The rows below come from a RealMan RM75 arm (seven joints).
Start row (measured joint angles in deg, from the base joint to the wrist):
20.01 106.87 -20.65 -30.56 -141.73 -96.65 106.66
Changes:
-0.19 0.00 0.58 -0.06 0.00 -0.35 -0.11
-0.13 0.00 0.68 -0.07 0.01 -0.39 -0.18
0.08 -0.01 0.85 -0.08 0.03 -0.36 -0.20
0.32 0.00 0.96 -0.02 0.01 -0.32 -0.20
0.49 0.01 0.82 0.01 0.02 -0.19 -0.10
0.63 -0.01 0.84 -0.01 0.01 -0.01 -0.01
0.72 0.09 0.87 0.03 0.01 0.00 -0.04
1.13 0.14 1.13 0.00 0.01 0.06 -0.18
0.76 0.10 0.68 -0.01 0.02 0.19 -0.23
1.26 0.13 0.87 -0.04 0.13 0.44 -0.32
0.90 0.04 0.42 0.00 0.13 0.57 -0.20
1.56 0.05 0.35 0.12 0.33 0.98 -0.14
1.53 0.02 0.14 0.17 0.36 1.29 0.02
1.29 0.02 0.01 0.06 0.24 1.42 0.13
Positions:
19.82 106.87 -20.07 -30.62 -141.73 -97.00 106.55
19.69 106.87 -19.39 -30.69 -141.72 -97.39 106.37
19.77 106.86 -18.54 -30.77 -141.69 -97.75 106.17
20.09 106.86 -17.58 -30.79 -141.68 -98.07 105.97
20.58 106.87 -16.76 -30.78 -141.66 -98.26 105.87
21.21 106.86 -15.92 -30.79 -141.65 -98.27 105.86
21.93 106.95 -15.05 -30.76 -141.64 -98.27 105.82
23.06 107.09 -13.92 -30.76 -141.63 -98.21 105.64
23.82 107.19 -13.24 -30.77 -141.61 -98.02 105.41
25.08 107.32 -12.37 -30.81 -141.48 -97.58 105.09
25.98 107.36 -11.95 -30.81 -141.35 -97.01 104.89
27.54 107.41 -11.60 -30.69 -141.02 -96.03 104.75
29.07 107.43 -11.46 -30.52 -140.66 -94.74 104.77
30.36 107.45 -11.45 -30.46 -140.42 -93.32 104.90

